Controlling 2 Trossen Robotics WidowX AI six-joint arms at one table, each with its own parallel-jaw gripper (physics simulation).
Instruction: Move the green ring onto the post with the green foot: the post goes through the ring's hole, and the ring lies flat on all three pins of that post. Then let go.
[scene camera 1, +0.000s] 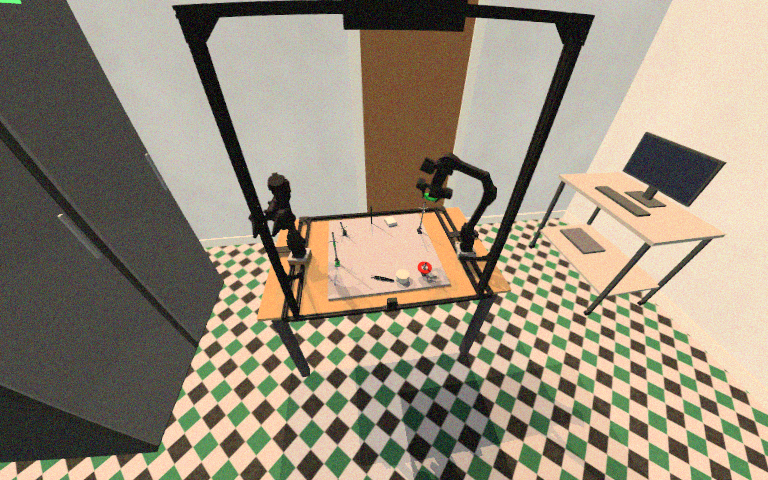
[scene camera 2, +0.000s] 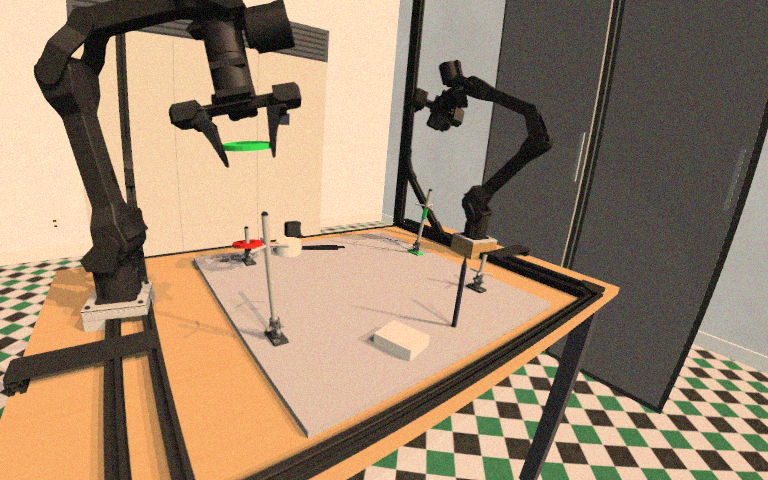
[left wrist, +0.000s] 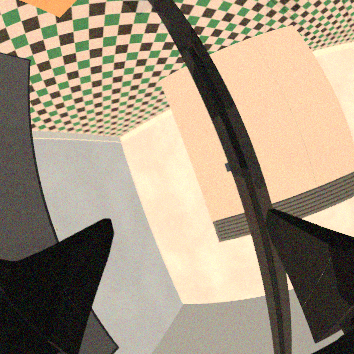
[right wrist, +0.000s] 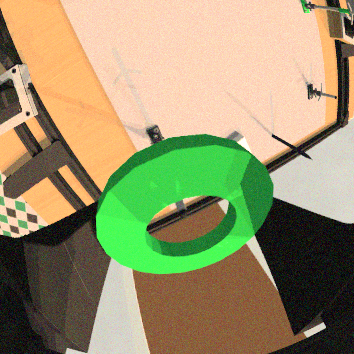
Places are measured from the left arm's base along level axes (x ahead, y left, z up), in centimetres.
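Where they show: left gripper, fingertip midpoint: (scene camera 2: 426, 116) (left wrist: 190, 223); right gripper, fingertip midpoint: (scene camera 1: 428, 200) (scene camera 2: 251, 162) (right wrist: 184, 199); left arm's base, link origin: (scene camera 1: 299, 253) (scene camera 2: 475, 236) (right wrist: 347, 27); right arm's base, link origin: (scene camera 1: 466, 248) (scene camera 2: 119, 294) (right wrist: 3, 102).
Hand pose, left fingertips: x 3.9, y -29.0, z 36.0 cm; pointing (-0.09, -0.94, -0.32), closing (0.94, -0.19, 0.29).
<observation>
Things, the pixels of their centre, and the offset from my left fingertips. "pt": a spot on its surface instead.
- green ring, body centre: (right wrist: 189, 223) (scene camera 2: 247, 145) (scene camera 1: 430, 197) dy +50.3, dx +64.7, dz -11.0 cm
- post with the green foot, surface spot: (scene camera 2: 424, 213) pt dy +29.4, dx +16.7, dz -28.0 cm
- tall grey post, surface spot: (scene camera 2: 268, 271) pt dy +58.8, dx +62.9, dz -28.2 cm
- red ring, body centre: (scene camera 2: 247, 243) (scene camera 1: 424, 267) dy +22.9, dx +62.5, dz -35.6 cm
- white block, body centre: (scene camera 2: 401, 339) (right wrist: 238, 152) (scene camera 1: 390, 221) dy +66.1, dx +43.7, dz -39.2 cm
- dark upright rod, body centre: (scene camera 2: 459, 291) (right wrist: 290, 146) dy +64.5, dx +31.6, dz -33.2 cm
- short post, surface spot: (scene camera 2: 478, 279) pt dy +53.5, dx +16.4, dz -37.6 cm
- white cylinder, body centre: (scene camera 2: 288, 246) (scene camera 1: 402, 276) dy +19.0, dx +51.6, dz -38.5 cm
- black pen, body centre: (scene camera 2: 323, 247) (scene camera 1: 382, 278) dy +18.2, dx +41.5, dz -39.7 cm
The green ring (scene camera 1: 431, 197) (scene camera 2: 246, 146) (right wrist: 135, 240) is held nearly level, high above the tabletop, between the fingers of my right gripper (scene camera 1: 431, 193) (scene camera 2: 250, 160) (right wrist: 184, 199). The ring's hole is open, with no post through it. The post with the green foot (scene camera 1: 334, 249) (scene camera 2: 424, 213) (right wrist: 327, 8) stands upright on the mat near the left arm's base, well away from the ring. It has a green band and small pins. My left gripper (scene camera 1: 264, 229) (left wrist: 190, 223) is open and empty, raised above the table's side; its fingers are partly hidden in scene camera 2.
A tall grey post (scene camera 1: 420, 221) (scene camera 2: 268, 271) stands near the right arm. A red ring (scene camera 2: 246, 243) sits on a shorter post. A white block (scene camera 2: 399, 339), dark upright rod (scene camera 2: 459, 294), short post (scene camera 2: 478, 279), white cylinder (scene camera 1: 402, 276) and black pen (scene camera 1: 383, 277) are on the mat.
</observation>
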